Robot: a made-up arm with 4 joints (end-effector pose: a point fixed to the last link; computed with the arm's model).
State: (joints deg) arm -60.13 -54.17 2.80 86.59
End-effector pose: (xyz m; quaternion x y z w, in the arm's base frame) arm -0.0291 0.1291 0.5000 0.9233 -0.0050 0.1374 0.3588
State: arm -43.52 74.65 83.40 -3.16
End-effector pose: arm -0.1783 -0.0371 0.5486 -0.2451 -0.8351 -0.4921 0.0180
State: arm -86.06 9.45 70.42 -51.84
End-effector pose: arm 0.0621 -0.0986 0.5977 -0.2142 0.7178 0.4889 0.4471
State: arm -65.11 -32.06 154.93 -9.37
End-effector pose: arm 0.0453 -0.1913 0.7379 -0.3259 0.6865 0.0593 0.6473
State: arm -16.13 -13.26 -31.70 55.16
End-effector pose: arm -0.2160 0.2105 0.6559 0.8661 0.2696 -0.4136 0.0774
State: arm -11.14 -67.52 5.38 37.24
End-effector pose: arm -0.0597 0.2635 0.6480 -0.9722 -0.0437 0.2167 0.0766
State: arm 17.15 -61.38 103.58 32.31
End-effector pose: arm 0.1625 0.0871 0.6443 -0.3880 0.3891 0.5643 0.6161
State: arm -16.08 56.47 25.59 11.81
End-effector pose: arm -0.1235 0.2248 0.6128 0.0375 -0.2496 -0.9653 0.0668
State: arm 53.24 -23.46 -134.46 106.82
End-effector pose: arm -0.2830 0.1211 0.5731 -0.2406 -0.5355 -0.6559 0.4745
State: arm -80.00 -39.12 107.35 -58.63
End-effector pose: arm 0.1431 -0.0496 0.7344 -0.4913 0.3967 0.4744 0.6134
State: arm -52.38 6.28 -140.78 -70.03
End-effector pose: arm -0.2179 -0.0862 0.8350 -0.2424 0.3654 -0.4816 0.7588
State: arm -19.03 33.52 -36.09 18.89
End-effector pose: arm -0.1815 0.2070 0.7886 0.3634 0.2753 -0.8872 0.0704
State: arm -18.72 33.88 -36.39 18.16
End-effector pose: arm -0.1807 0.2061 0.7914 0.3549 0.2800 -0.8893 0.0693
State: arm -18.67 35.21 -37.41 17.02
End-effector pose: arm -0.1785 0.2044 0.7973 0.3361 0.2877 -0.8943 0.0673
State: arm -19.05 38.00 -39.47 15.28
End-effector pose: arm -0.1734 0.2018 0.8074 0.3018 0.2989 -0.9031 0.0634
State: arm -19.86 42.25 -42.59 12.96
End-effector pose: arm -0.1643 0.1985 0.8214 0.2522 0.3136 -0.9137 0.0563
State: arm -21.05 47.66 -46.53 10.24
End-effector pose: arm -0.1503 0.1950 0.8374 0.1913 0.3300 -0.9233 0.0445
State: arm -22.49 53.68 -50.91 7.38
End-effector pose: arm -0.1318 0.1917 0.8529 0.1260 0.3465 -0.9292 0.0277
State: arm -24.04 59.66 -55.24 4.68
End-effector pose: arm -0.1108 0.1890 0.8656 0.0642 0.3608 -0.9304 0.0072
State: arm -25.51 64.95 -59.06 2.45
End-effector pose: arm -0.0906 0.1869 0.8744 -0.0130 -0.3720 0.9280 0.0142
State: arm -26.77 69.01 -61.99 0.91
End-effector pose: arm -0.0742 0.1855 0.8794 0.0231 -0.3791 0.9245 0.0327
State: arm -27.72 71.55 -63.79 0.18
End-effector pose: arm -0.0639 0.1851 0.8814 0.0427 -0.3818 0.9221 0.0456
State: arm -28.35 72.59 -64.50 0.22
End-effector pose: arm -0.0599 0.1858 0.8815 0.0475 -0.3805 0.9221 0.0517
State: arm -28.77 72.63 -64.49 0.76
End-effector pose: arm -0.0603 0.1871 0.8804 0.0427 -0.3766 0.9239 0.0529
